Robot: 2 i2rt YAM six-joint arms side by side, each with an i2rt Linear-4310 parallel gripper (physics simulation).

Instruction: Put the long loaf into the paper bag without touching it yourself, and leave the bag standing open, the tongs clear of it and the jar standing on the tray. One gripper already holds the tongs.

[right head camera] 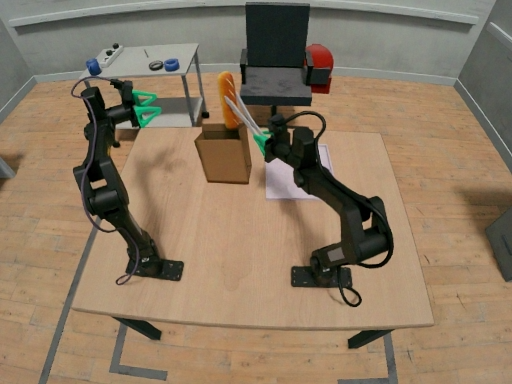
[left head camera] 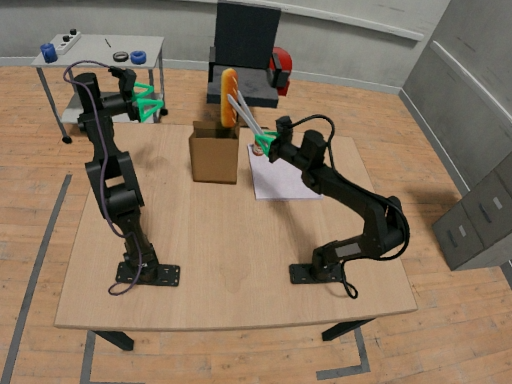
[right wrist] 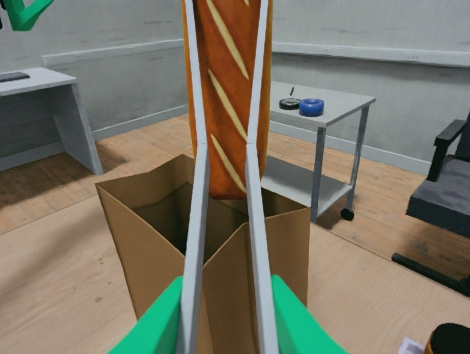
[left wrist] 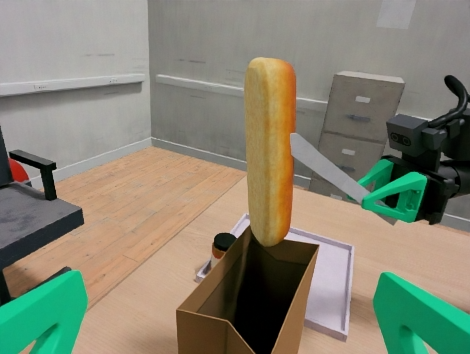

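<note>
The long loaf (left head camera: 229, 97) (right head camera: 228, 100) (left wrist: 270, 150) (right wrist: 225, 120) hangs upright between the arms of the tongs (left head camera: 245, 115) (right head camera: 240, 114) (left wrist: 325, 165) (right wrist: 198, 200). Its lower end is near the mouth of the paper bag (left head camera: 215, 160) (right head camera: 225, 162) (left wrist: 205, 330) (right wrist: 280, 260); whether it is inside is unclear. The bag stands open. My right gripper (left head camera: 258, 140) (right head camera: 257, 140) (left wrist: 355, 198) (right wrist: 227, 291) is shut on the tongs. My left gripper (left head camera: 157, 97) (right head camera: 158, 103) (left wrist: 231, 286) is open and empty. The jar (left head camera: 258, 149) (left wrist: 224, 242) (right wrist: 450, 340) stands upright at the tray's corner.
The pale tray (left head camera: 280, 180) (right head camera: 280, 185) (left wrist: 327, 290) lies right of the bag in both head views, partly beneath my right arm. A chair (left head camera: 242, 85) (right head camera: 275, 85) stands behind the table. A side table (left head camera: 100, 45) (right head camera: 135, 55) stands behind my left gripper.
</note>
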